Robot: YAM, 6 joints.
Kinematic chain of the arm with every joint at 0, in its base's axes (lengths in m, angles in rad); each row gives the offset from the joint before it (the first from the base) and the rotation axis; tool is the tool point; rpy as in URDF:
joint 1: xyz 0 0 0.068 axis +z
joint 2: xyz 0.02 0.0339 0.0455 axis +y
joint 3: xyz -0.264 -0.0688 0 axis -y
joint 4: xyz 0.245 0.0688 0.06 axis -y
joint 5: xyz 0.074 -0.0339 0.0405 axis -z
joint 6: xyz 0.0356 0 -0.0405 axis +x
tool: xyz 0 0 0 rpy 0 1.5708 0
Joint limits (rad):
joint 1: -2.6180..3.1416
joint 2: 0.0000..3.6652
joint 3: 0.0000..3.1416
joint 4: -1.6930..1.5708
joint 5: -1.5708..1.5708
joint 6: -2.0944..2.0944
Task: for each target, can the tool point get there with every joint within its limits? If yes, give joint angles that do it. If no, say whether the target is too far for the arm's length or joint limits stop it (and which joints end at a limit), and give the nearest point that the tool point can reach.
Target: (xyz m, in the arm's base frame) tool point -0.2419 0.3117 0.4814
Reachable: yes | joints 2.1655 1.7291 1.7373 0.4684 -0.8076 -1.2653
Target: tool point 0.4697 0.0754 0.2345
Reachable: yes | joints 0.1604 2.0618 1.6655 -0.3280 0.0158 0.5497
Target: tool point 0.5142 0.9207 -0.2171
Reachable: no: too far | nearest point 0.3004 0.5379 -0.0770 | short by 0.460 m
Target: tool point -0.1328 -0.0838 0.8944
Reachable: no: too far | nearest point -0.1084 -0.0684 0.7299 | short by 0.167 m
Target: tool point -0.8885 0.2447 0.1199
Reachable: no: too far | nearest point -0.6226 0.1715 0.1179 | short by 0.276 m
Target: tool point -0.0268 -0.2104 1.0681
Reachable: no: too far | nearest point -0.0181 -0.1423 0.7270 | short by 0.348 m
